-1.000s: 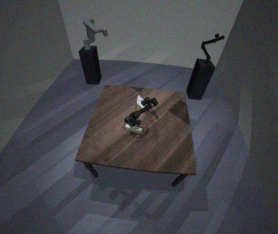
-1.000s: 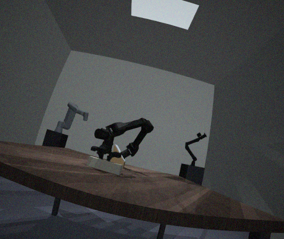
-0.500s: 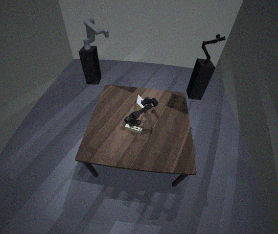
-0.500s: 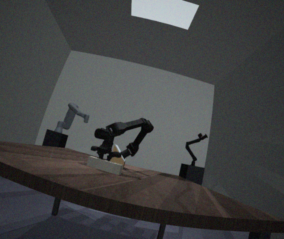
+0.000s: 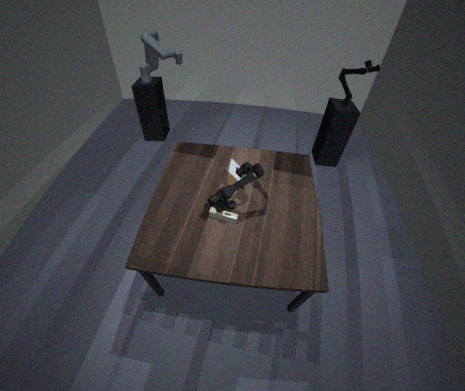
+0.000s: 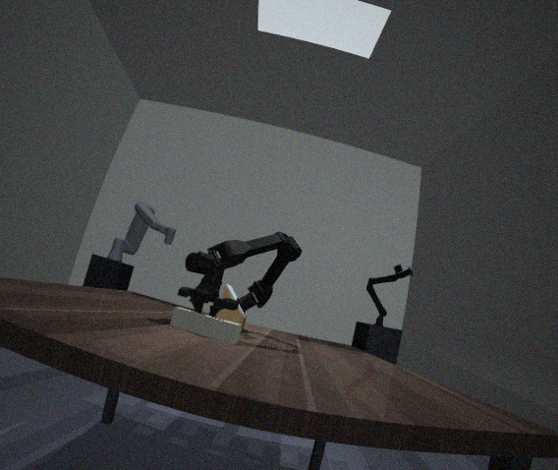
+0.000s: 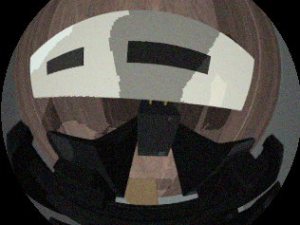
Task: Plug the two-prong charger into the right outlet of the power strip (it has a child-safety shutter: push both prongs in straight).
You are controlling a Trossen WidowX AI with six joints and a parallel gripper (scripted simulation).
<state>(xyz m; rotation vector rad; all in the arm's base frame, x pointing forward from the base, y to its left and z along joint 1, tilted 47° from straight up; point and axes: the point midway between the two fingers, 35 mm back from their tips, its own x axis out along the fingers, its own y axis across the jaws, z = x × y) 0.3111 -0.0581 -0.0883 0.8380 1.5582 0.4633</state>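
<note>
Right now my gripper tip is 2 cm short of the dark two-prong charger and 1 cm below it.
</note>
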